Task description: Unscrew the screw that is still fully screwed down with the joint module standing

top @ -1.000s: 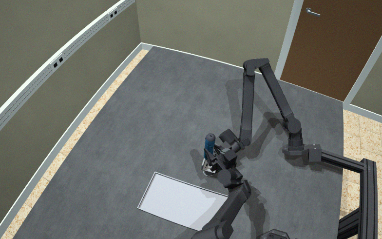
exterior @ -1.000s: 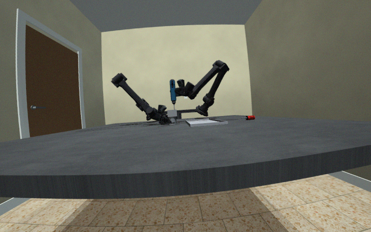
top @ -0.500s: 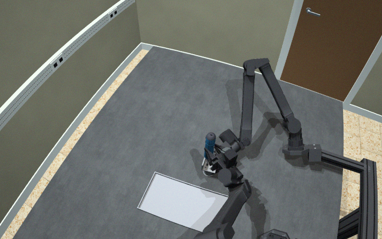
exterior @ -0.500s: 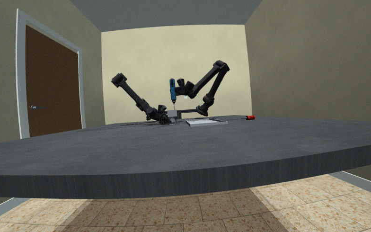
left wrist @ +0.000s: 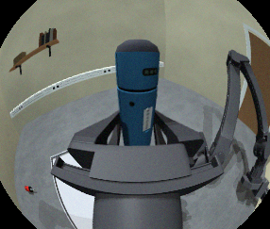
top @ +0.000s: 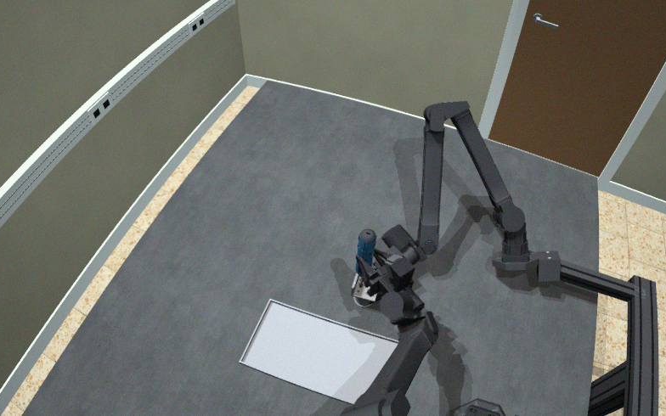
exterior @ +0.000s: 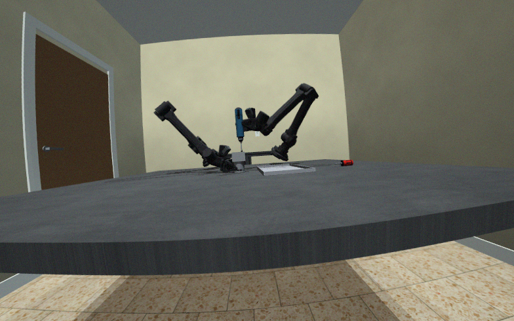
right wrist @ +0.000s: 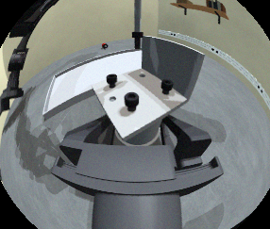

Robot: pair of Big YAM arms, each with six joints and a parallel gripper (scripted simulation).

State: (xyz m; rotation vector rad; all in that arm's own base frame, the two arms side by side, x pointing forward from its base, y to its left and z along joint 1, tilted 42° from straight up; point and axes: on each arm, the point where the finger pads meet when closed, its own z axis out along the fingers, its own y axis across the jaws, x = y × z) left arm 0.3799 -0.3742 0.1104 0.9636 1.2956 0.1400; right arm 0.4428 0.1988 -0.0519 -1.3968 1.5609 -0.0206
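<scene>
My right hand is 50 mm below the grey bracket. Also, from my right hand: flat white tray 220 mm to the left, 40 mm ahead, 20 mm below; then red-handled screwdriver 550 mm to the left, 100 mm ahead, 10 mm below.
</scene>
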